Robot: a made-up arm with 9 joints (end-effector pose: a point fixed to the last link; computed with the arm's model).
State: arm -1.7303 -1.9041 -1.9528 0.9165 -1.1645 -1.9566 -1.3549 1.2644 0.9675
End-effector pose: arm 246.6 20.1 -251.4 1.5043 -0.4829 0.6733
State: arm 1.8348 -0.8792 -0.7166 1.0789 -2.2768 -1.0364 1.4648 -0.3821 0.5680
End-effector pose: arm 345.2 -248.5 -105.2 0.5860 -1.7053 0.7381
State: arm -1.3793 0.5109 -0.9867 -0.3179 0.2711 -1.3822 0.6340 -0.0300 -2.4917
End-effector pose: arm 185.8 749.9 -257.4 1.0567 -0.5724 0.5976
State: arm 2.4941 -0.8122 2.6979 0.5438 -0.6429 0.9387 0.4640 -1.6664 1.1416
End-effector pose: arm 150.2 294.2 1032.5 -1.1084 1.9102 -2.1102
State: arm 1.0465 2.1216 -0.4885 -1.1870 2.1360 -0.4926 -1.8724 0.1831 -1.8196
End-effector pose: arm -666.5 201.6 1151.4 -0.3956 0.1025 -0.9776
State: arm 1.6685 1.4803 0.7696 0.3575 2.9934 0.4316 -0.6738 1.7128 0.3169
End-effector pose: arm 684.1 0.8 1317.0 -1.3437 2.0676 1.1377
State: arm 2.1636 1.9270 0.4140 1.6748 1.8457 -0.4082 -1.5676 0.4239 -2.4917
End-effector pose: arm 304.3 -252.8 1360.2 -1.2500 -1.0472 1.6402
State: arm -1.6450 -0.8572 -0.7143 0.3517 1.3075 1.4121 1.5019 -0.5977 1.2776
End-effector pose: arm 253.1 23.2 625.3 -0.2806 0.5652 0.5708
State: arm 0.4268 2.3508 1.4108 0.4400 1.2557 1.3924 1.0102 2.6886 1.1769
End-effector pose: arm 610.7 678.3 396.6 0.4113 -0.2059 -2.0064
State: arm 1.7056 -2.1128 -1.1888 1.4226 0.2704 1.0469 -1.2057 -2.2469 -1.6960
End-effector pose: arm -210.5 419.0 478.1 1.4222 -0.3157 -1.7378
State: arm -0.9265 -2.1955 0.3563 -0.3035 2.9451 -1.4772 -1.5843 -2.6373 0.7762
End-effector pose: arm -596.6 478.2 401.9 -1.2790 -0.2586 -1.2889
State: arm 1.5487 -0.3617 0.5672 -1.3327 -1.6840 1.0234 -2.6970 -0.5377 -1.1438
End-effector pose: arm -171.8 11.2 394.7 0.5672 1.3143 -1.0750
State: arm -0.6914 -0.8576 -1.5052 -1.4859 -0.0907 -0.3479 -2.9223 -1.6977 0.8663
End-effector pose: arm 431.0 73.9 659.7 1.1499 1.7361 1.1515
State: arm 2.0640 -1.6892 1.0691 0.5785 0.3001 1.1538 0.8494 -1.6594 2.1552
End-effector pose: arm 23.1 746.1 363.5 1.7040 -0.7979 2.0701
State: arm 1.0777 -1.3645 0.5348 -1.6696 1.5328 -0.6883 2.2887 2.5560 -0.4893
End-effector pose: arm -942.7 404.7 192.7 -1.5706 -0.5595 -0.6568
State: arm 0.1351 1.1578 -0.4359 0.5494 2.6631 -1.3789 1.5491 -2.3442 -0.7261
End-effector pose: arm 839.1 727.0 520.2 -0.4754 -0.2373 -2.9001
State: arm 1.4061 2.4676 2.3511 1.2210 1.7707 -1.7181 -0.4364 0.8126 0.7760
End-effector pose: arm 687.1 583.8 -148.8 1.3287 -1.9233 0.2662
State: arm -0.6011 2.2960 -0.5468 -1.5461 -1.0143 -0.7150 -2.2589 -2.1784 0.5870
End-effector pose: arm 101.3 882.9 306.5 -0.5618 -0.4160 -1.5042
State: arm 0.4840 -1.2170 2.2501 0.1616 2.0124 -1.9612 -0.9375 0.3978 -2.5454
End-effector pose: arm 311.5 845.2 598.9 -2.0813 1.1725 1.0906
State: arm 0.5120 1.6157 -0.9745 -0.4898 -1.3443 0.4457 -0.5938 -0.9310 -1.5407
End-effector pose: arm 39.5 756.0 559.7 -1.2371 -0.0797 -2.5662
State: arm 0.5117 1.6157 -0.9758 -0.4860 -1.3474 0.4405 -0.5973 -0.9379 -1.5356
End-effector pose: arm 37.0 754.9 556.7 -1.2430 -0.0890 -2.5606
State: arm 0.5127 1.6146 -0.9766 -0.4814 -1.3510 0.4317 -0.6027 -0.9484 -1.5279
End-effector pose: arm 34.5 752.5 552.7 -1.2533 -0.1010 -2.5536
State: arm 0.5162 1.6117 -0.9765 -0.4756 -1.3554 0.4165 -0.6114 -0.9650 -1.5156
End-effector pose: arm 31.8 747.2 547.2 -1.2716 -0.1176 -2.5440
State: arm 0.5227 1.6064 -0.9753 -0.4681 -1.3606 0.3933 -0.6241 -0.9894 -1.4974
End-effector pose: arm 29.0 738.4 539.9 -1.3009 -0.1394 -2.5310
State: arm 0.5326 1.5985 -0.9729 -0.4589 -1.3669 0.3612 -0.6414 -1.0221 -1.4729
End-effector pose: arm 25.4 725.2 531.0 -1.3431 -0.1663 -2.5138
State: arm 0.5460 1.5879 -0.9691 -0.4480 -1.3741 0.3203 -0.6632 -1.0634 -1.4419
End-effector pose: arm 20.4 707.3 520.8 -1.4005 -0.1965 -2.4906
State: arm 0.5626 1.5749 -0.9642 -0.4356 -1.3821 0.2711 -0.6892 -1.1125 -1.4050
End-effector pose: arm 13.1 684.7 510.3 -1.4736 -0.2281 -2.4603
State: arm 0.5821 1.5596 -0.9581 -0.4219 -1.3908 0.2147 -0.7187 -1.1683 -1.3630
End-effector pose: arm 2.7 658.0 500.6 -1.5626 -0.2572 -2.4211
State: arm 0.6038 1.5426 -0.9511 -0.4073 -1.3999 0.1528 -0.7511 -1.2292 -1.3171
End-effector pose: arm -11.9 628.4 493.1 -1.6660 -0.2809 -2.3711
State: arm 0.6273 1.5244 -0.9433 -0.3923 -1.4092 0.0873 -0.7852 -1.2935 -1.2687
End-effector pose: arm -31.1 597.5 489.0 -1.7800 -0.2958 -2.3089
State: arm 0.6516 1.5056 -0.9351 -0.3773 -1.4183 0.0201 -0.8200 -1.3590 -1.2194
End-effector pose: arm -54.4 567.3 489.4 -1.8997 -0.2997 -2.2346
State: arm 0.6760 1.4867 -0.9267 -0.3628 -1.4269 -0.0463 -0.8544 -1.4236 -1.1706
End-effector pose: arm -80.8 539.5 494.6 -2.0192 -0.2920 -2.1491
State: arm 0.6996 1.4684 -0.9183 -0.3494 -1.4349 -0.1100 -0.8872 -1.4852 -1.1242
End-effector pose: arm -108.7 515.4 504.6 -2.1320 -0.2737 -2.0557
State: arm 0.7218 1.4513 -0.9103 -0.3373 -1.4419 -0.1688 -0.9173 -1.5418 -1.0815
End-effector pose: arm -135.8 495.7 518.2 -2.2324 -0.2472 -1.9597
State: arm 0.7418 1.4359 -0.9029 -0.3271 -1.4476 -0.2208 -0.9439 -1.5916 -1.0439
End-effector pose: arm -160.6 480.3 534.0 -2.3169 -0.2164 -1.8666
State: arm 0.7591 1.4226 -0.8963 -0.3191 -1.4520 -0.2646 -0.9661 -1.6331 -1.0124
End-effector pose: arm -181.5 468.8 550.1 -2.3838 -0.1849 -1.7827
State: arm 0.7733 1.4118 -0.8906 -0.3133 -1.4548 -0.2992 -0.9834 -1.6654 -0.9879
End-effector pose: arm -197.6 460.5 564.6 -2.4332 -0.1561 -1.7135
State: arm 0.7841 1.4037 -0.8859 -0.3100 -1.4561 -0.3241 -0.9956 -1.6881 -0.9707
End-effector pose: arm -208.8 454.9 576.1 -2.4668 -0.1330 -1.6621
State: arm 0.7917 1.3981 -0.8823 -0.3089 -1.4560 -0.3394 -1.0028 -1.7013 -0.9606
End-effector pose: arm -215.1 451.4 583.7 -2.4864 -0.1164 -1.6305
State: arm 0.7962 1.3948 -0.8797 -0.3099 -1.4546 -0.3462 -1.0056 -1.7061 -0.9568
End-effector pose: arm -217.4 449.5 587.4 -2.4950 -0.1065 -1.6169
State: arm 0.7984 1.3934 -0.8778 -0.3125 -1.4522 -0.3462 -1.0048 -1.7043 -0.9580
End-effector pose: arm -216.4 448.9 587.8 -2.4950 -0.1022 -1.6182
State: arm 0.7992 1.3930 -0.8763 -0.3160 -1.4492 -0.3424 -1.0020 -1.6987 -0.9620
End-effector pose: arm -213.5 448.9 586.5 -2.4905 -0.1008 -1.6277
